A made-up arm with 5 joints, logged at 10 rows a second.
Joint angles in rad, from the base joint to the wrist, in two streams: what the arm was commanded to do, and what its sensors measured. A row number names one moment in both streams.
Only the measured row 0 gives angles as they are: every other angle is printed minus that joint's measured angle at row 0.
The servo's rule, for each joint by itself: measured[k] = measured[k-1] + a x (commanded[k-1-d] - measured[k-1]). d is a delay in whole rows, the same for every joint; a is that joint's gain. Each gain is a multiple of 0.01, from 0.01 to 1. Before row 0 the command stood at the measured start. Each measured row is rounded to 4 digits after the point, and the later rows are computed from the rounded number. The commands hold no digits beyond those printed.
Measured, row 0: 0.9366 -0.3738 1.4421 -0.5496 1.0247
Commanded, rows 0 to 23: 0.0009 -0.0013 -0.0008 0.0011 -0.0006; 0.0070 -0.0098 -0.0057 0.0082 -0.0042; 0.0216 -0.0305 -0.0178 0.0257 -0.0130; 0.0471 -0.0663 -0.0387 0.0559 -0.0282; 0.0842 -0.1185 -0.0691 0.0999 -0.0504; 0.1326 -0.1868 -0.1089 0.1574 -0.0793; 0.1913 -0.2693 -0.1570 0.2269 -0.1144; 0.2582 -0.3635 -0.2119 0.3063 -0.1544; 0.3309 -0.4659 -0.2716 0.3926 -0.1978; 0.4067 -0.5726 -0.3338 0.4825 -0.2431; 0.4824 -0.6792 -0.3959 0.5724 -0.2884; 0.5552 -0.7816 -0.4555 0.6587 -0.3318; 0.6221 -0.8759 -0.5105 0.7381 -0.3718; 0.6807 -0.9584 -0.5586 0.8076 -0.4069; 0.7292 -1.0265 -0.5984 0.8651 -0.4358; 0.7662 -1.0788 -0.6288 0.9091 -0.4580; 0.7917 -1.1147 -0.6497 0.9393 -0.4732; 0.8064 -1.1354 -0.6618 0.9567 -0.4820; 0.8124 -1.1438 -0.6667 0.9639 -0.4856; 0.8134 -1.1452 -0.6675 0.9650 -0.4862; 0.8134 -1.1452 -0.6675 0.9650 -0.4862; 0.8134 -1.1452 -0.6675 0.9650 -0.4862; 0.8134 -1.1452 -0.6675 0.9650 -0.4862; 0.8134 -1.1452 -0.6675 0.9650 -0.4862
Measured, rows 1 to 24: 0.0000 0.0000 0.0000 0.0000 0.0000; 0.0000 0.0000 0.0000 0.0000 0.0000; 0.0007 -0.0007 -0.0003 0.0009 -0.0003; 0.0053 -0.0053 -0.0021 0.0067 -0.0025; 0.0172 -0.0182 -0.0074 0.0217 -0.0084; 0.0390 -0.0427 -0.0180 0.0487 -0.0195; 0.0720 -0.0814 -0.0354 0.0891 -0.0368; 0.1162 -0.1352 -0.0604 0.1431 -0.0606; 0.1710 -0.2036 -0.0932 0.2093 -0.0907; 0.2347 -0.2851 -0.1336 0.2859 -0.1264; 0.3049 -0.3773 -0.1805 0.3702 -0.1664; 0.3792 -0.4769 -0.2326 0.4589 -0.2094; 0.4545 -0.5801 -0.2881 0.5486 -0.2536; 0.5280 -0.6829 -0.3450 0.6356 -0.2974; 0.5967 -0.7813 -0.4013 0.7166 -0.3391; 0.6580 -0.8716 -0.4548 0.7885 -0.3771; 0.7100 -0.9506 -0.5036 0.8490 -0.4100; 0.7510 -1.0160 -0.5462 0.8965 -0.4369; 0.7807 -1.0663 -0.5814 0.9303 -0.4572; 0.7995 -1.1015 -0.6087 0.9512 -0.4711; 0.8089 -1.1231 -0.6284 0.9612 -0.4792; 0.8122 -1.1344 -0.6417 0.9642 -0.4831; 0.8131 -1.1399 -0.6505 0.9648 -0.4848; 0.8133 -1.1426 -0.6563 0.9650 -0.4856
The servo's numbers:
d 2
a 0.73 0.51 0.34 0.79 0.56

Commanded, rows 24 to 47: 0.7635 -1.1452 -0.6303 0.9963 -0.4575; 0.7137 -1.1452 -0.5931 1.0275 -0.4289; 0.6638 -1.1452 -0.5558 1.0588 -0.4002; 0.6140 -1.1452 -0.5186 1.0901 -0.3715; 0.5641 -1.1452 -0.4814 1.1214 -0.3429; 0.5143 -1.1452 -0.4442 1.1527 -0.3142; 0.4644 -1.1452 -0.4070 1.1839 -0.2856; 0.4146 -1.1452 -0.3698 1.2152 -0.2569; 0.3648 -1.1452 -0.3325 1.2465 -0.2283; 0.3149 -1.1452 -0.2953 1.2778 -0.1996; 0.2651 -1.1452 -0.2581 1.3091 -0.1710; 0.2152 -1.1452 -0.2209 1.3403 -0.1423; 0.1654 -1.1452 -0.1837 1.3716 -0.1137; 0.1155 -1.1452 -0.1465 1.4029 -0.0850; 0.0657 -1.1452 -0.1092 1.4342 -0.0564; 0.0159 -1.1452 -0.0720 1.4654 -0.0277; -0.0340 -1.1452 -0.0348 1.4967 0.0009; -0.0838 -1.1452 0.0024 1.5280 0.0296; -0.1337 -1.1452 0.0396 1.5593 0.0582; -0.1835 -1.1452 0.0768 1.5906 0.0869; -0.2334 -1.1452 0.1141 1.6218 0.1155; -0.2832 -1.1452 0.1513 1.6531 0.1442; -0.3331 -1.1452 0.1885 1.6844 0.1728; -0.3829 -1.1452 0.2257 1.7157 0.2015
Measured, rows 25 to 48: 0.8134 -1.1439 -0.6601 0.9650 -0.4859; 0.8134 -1.1446 -0.6626 0.9650 -0.4861; 0.7770 -1.1449 -0.6516 0.9897 -0.4701; 0.7308 -1.1451 -0.6317 1.0196 -0.4470; 0.6819 -1.1452 -0.6059 1.0506 -0.4208; 0.6323 -1.1452 -0.5762 1.0818 -0.3932; 0.5825 -1.1452 -0.5440 1.1131 -0.3650; 0.5327 -1.1452 -0.5101 1.1444 -0.3366; 0.4828 -1.1452 -0.4750 1.1756 -0.3080; 0.4330 -1.1452 -0.4392 1.2069 -0.2794; 0.3832 -1.1452 -0.4029 1.2382 -0.2508; 0.3333 -1.1452 -0.3663 1.2695 -0.2221; 0.2835 -1.1452 -0.3295 1.3008 -0.1935; 0.2336 -1.1452 -0.2926 1.3320 -0.1648; 0.1838 -1.1452 -0.2556 1.3633 -0.1362; 0.1339 -1.1452 -0.2185 1.3946 -0.1075; 0.0841 -1.1452 -0.1813 1.4259 -0.0789; 0.0343 -1.1452 -0.1441 1.4571 -0.0502; -0.0156 -1.1452 -0.1069 1.4884 -0.0216; -0.0654 -1.1452 -0.0697 1.5197 0.0071; -0.1153 -1.1452 -0.0325 1.5510 0.0357; -0.1651 -1.1452 0.0047 1.5823 0.0644; -0.2150 -1.1452 0.0419 1.6135 0.0930; -0.2648 -1.1452 0.0791 1.6448 0.1217
